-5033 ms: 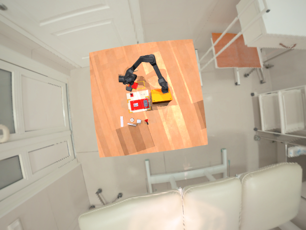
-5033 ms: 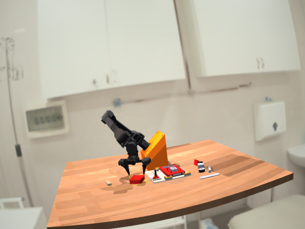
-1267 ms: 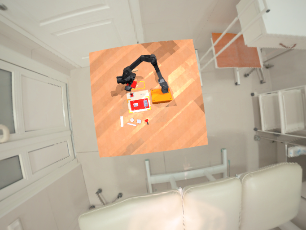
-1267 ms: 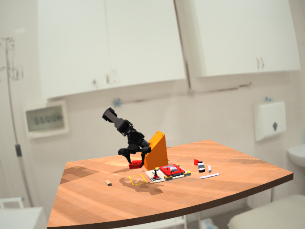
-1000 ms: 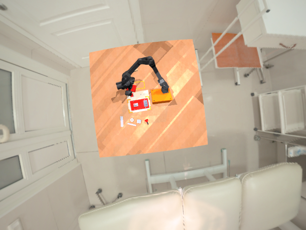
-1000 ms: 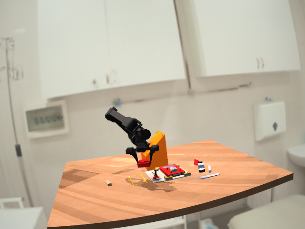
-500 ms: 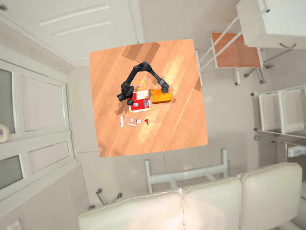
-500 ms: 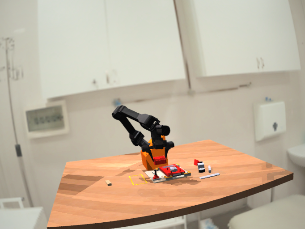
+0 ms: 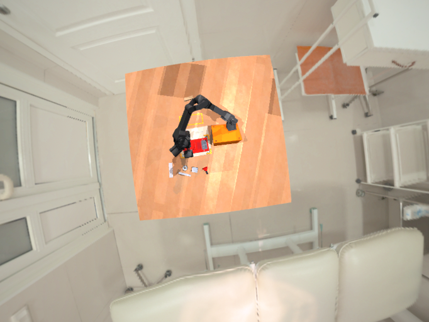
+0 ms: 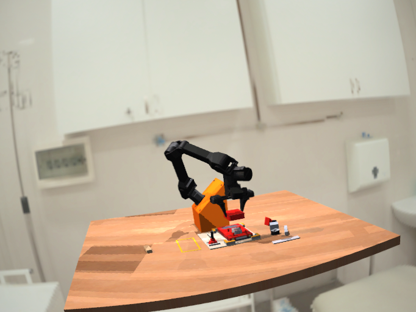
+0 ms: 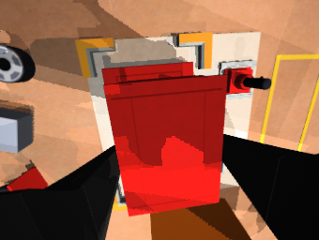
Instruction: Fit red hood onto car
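The grey engine block is 1 cm to the left of my gripper tip and 8 cm below it. Also, from my gripper tip: white jig: 3 cm behind, 2 cm to the right, 10 cm below; then red hood: 1 cm above; then grey bar: 20 cm ahead, 15 cm to the left, 11 cm below.
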